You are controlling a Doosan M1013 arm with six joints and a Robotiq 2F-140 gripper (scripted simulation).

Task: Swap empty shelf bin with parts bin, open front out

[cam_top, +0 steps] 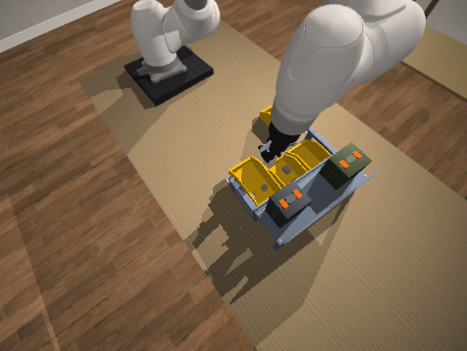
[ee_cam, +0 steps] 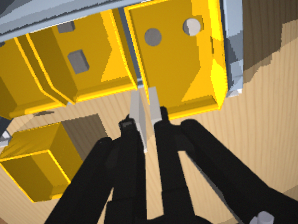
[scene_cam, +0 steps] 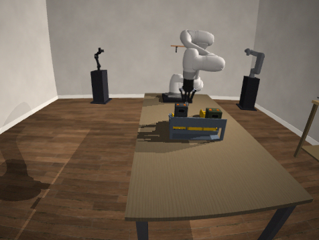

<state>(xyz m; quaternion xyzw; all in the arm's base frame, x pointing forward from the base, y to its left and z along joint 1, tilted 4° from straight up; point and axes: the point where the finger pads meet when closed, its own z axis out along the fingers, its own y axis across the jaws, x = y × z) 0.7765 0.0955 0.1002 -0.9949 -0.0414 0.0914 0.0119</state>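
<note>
Now: the shelf lip 16 cm below my hand, 6 cm to the left of it and 5 cm behind it. The rest, counted from my hand: dark grey box: 14 cm ahead, 4 cm to the right, 1 cm below; green box: 19 cm to the left, 13 cm ahead, 2 cm below.
</note>
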